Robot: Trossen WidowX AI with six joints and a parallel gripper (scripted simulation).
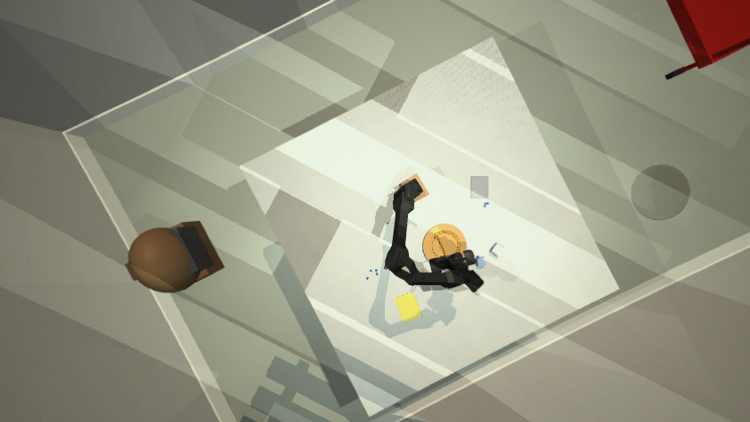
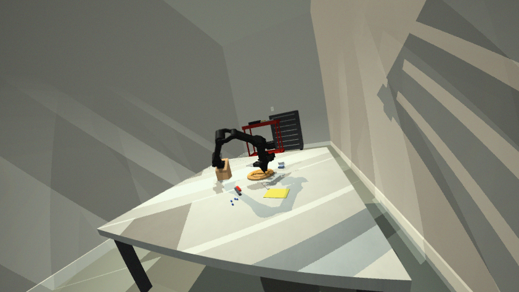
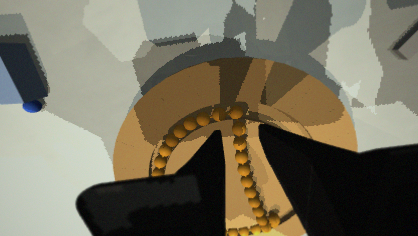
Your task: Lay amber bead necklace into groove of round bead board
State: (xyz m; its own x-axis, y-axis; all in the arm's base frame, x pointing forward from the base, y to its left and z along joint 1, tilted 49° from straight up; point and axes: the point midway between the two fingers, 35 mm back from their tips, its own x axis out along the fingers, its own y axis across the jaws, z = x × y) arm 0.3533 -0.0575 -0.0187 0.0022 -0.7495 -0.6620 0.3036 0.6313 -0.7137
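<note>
The round bead board is 50 mm behind my gripper tip, 20 mm to the left of it and 20 mm below it. Round my gripper tip: light blue cube (100 mm ahead, 130 mm to the left, 20 mm below); red-handled tool (140 mm behind, 210 mm to the right, 20 mm below); white cube (90 mm ahead, 220 mm to the left, 10 mm below).
</note>
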